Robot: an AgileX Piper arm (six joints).
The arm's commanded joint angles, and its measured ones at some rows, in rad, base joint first. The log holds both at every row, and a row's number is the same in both.
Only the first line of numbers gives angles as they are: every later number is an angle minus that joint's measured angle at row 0.
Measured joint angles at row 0:
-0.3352 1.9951 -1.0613 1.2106 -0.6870 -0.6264
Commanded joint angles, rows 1 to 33:
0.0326 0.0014 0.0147 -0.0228 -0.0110 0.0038
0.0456 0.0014 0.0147 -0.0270 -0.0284 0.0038
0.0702 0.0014 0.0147 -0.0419 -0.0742 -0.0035
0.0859 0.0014 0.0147 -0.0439 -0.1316 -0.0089
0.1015 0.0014 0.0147 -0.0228 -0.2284 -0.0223
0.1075 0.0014 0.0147 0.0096 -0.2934 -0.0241
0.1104 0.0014 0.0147 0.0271 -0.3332 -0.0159
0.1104 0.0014 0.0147 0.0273 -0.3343 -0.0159
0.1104 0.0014 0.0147 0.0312 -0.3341 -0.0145
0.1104 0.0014 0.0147 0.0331 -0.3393 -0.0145
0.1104 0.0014 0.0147 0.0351 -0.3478 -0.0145
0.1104 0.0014 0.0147 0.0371 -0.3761 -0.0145
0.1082 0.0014 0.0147 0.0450 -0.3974 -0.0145
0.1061 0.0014 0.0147 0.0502 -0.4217 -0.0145
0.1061 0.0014 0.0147 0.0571 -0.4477 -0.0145
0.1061 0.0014 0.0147 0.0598 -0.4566 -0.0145
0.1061 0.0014 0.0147 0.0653 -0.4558 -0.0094
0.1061 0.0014 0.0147 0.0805 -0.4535 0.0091
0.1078 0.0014 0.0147 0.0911 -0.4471 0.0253
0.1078 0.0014 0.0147 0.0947 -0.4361 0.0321
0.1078 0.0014 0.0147 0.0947 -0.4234 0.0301
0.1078 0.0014 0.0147 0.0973 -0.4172 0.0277
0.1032 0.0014 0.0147 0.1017 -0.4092 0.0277
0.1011 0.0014 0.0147 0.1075 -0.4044 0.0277
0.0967 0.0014 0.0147 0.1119 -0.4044 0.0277
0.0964 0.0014 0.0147 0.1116 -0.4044 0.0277
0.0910 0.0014 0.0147 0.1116 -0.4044 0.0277
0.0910 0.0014 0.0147 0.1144 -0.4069 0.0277
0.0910 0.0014 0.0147 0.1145 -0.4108 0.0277
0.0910 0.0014 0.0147 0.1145 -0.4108 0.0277
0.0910 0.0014 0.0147 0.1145 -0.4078 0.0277
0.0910 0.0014 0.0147 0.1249 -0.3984 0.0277
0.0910 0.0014 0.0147 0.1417 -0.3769 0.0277
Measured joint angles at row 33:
0.0978 0.0006 0.0117 0.1182 -0.4044 0.0283
